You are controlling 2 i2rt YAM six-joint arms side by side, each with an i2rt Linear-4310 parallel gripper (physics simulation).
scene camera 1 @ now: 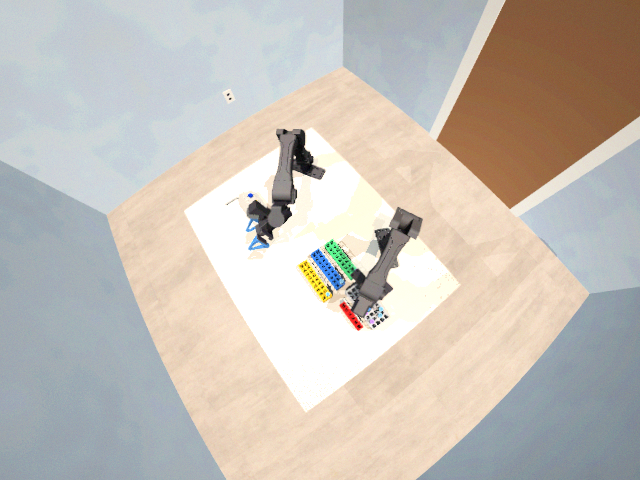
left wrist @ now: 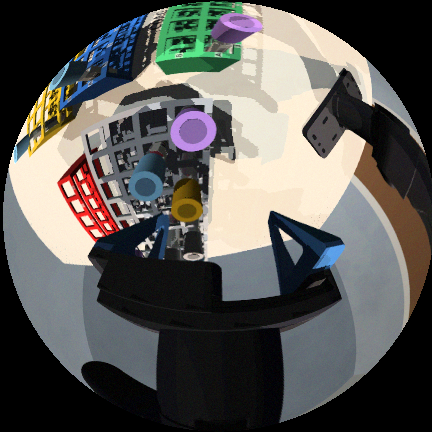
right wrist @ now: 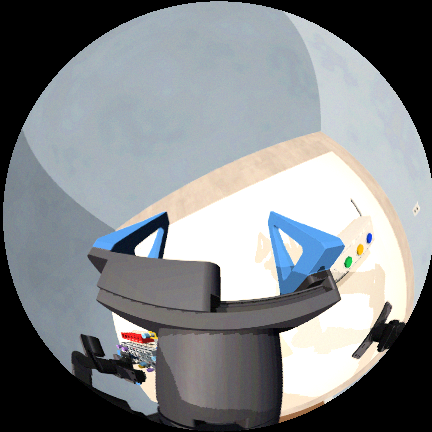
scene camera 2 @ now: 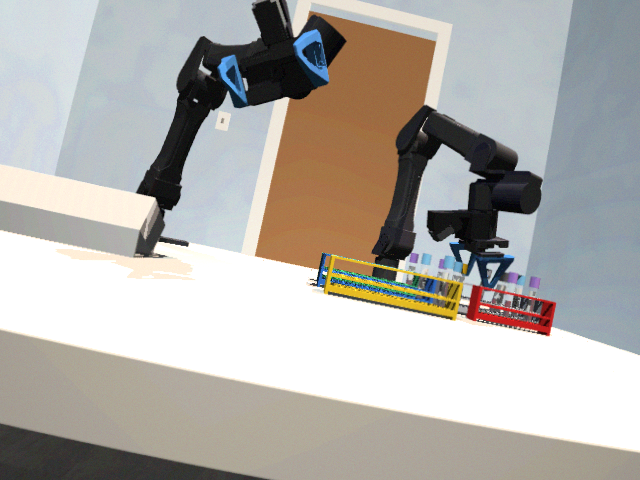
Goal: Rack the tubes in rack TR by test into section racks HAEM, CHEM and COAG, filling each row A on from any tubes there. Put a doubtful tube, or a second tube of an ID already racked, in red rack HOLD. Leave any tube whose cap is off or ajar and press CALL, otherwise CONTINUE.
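Where they show: left gripper, fingertip midpoint: [left wrist: 218, 216] [scene camera 2: 475, 283]; right gripper, fingertip midpoint: [scene camera 1: 247, 240] [right wrist: 217, 216] [scene camera 2: 256, 62]; left arm's base at its link origin: [left wrist: 338, 106]; right arm's base at its link origin: [scene camera 1: 307, 169].
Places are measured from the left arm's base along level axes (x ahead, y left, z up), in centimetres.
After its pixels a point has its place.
My left gripper [scene camera 2: 478, 279] @[z 6.1, x 10.5, y 21.8 cm] [left wrist: 218, 216] @[z 6.1, x 10.5, y 21.8 cm] is open and empty, low over the grey rack TR [left wrist: 208, 190] @[z 5.7, x 12.5, y 19.8 cm]. TR holds a purple-capped tube [left wrist: 193, 131] @[z 9.4, x 16.1, y 15.3 cm], a light-blue-capped tube [left wrist: 146, 186] @[z 9.4, x 17.1, y 18.1 cm], an amber-capped tube [left wrist: 187, 210] @[z 9.4, x 14.8, y 18.9 cm] and a dark tube [left wrist: 194, 245] @[z 8.9, x 12.7, y 22.8 cm] with a pale round top, partly hidden. More purple caps [scene camera 2: 535, 282] @[z 8.5, x 16.0, y 31.6 cm] show behind the red rack [scene camera 1: 351, 316] @[z 5.7, x 23.0, y 28.1 cm] [scene camera 2: 474, 302] @[z 2.9, x 26.4, y 22.1 cm]. The green rack [scene camera 1: 338, 258] @[z 5.7, x 24.0, y 2.2 cm] holds a purple-capped tube [left wrist: 240, 24]. The blue rack [scene camera 1: 325, 268] @[z 3.0, x 30.5, y 5.1 cm] and yellow rack [scene camera 1: 312, 279] @[z 5.6, x 36.9, y 9.6 cm] [scene camera 2: 459, 299] @[z 3.2, x 33.8, y 20.0 cm] each hold a light-blue-capped tube. My right gripper [scene camera 1: 248, 239] @[z 26.1, x 58.1, y -5.7 cm] [right wrist: 217, 216] @[z 26.1, x 58.1, y -5.7 cm] is open and empty, high above the table.
A pale button box [right wrist: 352, 232] @[z 7.3, x 63.6, y -31.0 cm] lies near the right gripper, with a green button [right wrist: 348, 262] @[z 6.9, x 56.8, y -28.9 cm], an amber button [right wrist: 360, 249] @[z 6.9, x 59.4, y -33.4 cm] and a blue button [right wrist: 369, 237] @[z 7.0, x 62.0, y -37.6 cm]. A thin dark rod [scene camera 1: 232, 201] @[z 0.6, x 74.8, y -40.0 cm] extends beside the box. The left arm covers part of TR in scene camera 1.
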